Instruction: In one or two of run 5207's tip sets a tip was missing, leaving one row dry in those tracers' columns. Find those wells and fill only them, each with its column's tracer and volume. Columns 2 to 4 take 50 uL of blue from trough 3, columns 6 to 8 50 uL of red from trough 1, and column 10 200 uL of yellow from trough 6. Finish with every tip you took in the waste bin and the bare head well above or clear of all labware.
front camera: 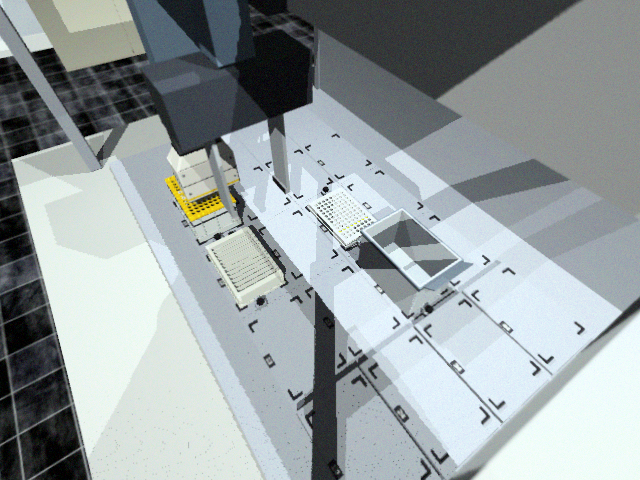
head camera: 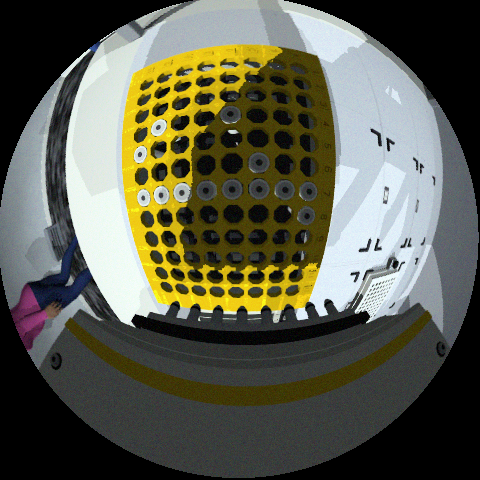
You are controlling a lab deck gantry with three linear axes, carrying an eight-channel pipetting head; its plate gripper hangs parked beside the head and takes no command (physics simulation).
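The dark head [front camera: 232,93] is above the yellow tip rack [front camera: 206,212] [head camera: 128,175]. In the head view, its dark nozzles [head camera: 242,314] look bare at the rack's near edge. The rack's row 7 holds eight tips. Single tips show at G4, D4, H5, C6 and A8. The parked gripper [front camera: 258,204] hangs beside the head, its two grey fingers wide apart and empty. The white well plate [front camera: 345,241] [head camera: 382,271] stands right of the rack; a yellow line shows in it, but single wells are too small to read. The cream trough block [front camera: 263,289] stands in front of the rack; its liquids cannot be told.
The open grey waste bin [front camera: 452,273] stands directly beside the plate, its rim higher than the plate; its inside is partly shaded. A white stepped block [front camera: 206,178] shows below the head at the rack's far side. A person [head camera: 42,302] is at the left in the head view.
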